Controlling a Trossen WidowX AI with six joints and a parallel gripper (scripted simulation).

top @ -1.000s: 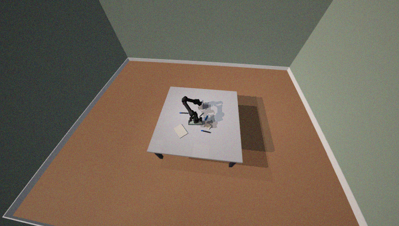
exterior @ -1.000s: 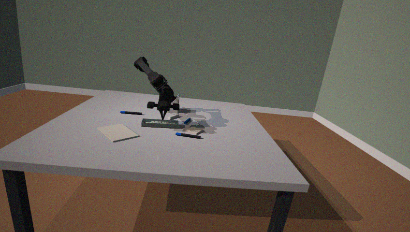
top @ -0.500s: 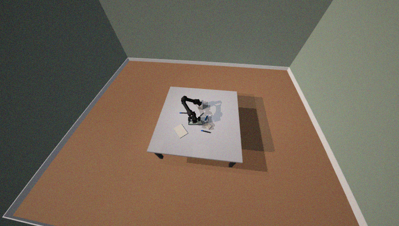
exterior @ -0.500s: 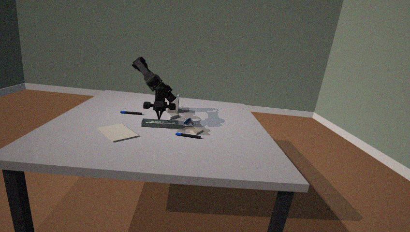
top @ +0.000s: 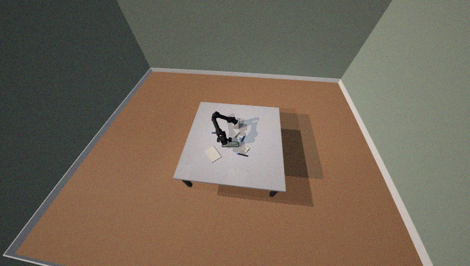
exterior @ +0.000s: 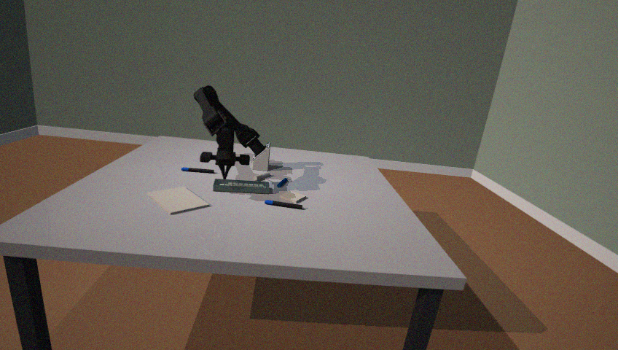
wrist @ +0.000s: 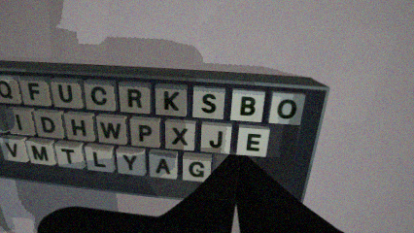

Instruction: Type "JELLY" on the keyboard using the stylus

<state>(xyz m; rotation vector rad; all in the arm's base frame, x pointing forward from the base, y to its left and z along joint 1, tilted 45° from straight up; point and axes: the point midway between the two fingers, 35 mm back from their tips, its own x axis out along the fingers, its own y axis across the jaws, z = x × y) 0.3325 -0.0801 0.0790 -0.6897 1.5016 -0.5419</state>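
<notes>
My gripper tip is now 14 cm past the stylus, 24 cm to the right of it and 3 cm above it. The rest, counted from my gripper tip: beige notepad: 16 cm ahead, 14 cm to the right, 4 cm below; white cylinder: 17 cm behind, 14 cm to the left, 3 cm below.
</notes>
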